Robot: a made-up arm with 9 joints. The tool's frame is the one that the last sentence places.
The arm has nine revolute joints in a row. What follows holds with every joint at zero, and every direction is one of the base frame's. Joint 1 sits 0.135 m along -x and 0.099 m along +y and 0.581 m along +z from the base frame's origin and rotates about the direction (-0.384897, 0.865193, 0.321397), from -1.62 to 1.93 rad. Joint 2 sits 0.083 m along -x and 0.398 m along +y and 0.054 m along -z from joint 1 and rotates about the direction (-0.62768, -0.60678, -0.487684), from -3.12 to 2.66 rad. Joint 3 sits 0.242 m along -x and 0.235 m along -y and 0.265 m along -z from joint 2 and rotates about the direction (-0.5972, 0.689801, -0.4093), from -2.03 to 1.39 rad. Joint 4 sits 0.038 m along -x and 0.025 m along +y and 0.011 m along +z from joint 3 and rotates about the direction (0.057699, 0.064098, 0.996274), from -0.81 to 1.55 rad. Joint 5 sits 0.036 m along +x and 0.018 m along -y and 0.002 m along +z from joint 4 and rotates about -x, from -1.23 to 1.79 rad. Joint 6 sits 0.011 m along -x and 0.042 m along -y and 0.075 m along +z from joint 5 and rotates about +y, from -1.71 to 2.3 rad. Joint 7 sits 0.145 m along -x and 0.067 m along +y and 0.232 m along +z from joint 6 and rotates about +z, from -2.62 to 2.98 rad. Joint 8 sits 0.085 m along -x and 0.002 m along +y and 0.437 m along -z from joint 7 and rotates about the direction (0.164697, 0.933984, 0.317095), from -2.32 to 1.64 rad. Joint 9 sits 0.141 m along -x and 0.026 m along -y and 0.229 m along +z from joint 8 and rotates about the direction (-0.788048, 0.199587, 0.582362), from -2.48 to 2.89 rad. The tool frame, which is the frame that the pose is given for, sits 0.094 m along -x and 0.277 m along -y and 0.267 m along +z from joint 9; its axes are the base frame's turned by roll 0.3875, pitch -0.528 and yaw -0.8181 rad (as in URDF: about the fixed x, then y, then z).
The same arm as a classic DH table. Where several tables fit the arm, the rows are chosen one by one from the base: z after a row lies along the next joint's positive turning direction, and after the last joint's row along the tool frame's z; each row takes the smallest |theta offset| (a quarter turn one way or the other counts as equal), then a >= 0, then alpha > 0; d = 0 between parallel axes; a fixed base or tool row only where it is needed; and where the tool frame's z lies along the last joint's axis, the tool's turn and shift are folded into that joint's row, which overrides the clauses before.
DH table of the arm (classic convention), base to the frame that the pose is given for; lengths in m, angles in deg. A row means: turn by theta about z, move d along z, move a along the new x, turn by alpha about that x. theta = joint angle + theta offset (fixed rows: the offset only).
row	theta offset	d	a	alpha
base (fixed)	23.98	0.5317	-0.0831	-71.25
joint 1	65.97	0.5096	0.1983	-116.11
joint 2	30.56	0.4135	0.0619	81.03
joint 3	-56.59	0.0725	-0.0149	113.45
joint 4	51.17	0.0299	-0.0181	-93.31
joint 5	86.32	-0.025	-0.075	90
joint 6	90	0.025	0.145	-90
joint 7	-10	-0.2007	0.0841	71.51
joint 8	-56.66	-0.0481	-0.1209	-76.04
joint 9	-89.44	-0.38	-0.2412	18.05
tool (fixed)	-106.07	0.8435	0	0
Joint limits (deg, base to tool): -92.82..110.58 -178.76..152.41 -116.31..79.64 -46.41..88.81 -70.47..102.56 -97.98..131.78 -150.11..170.74 -132.93..93.97 -142.09..165.58

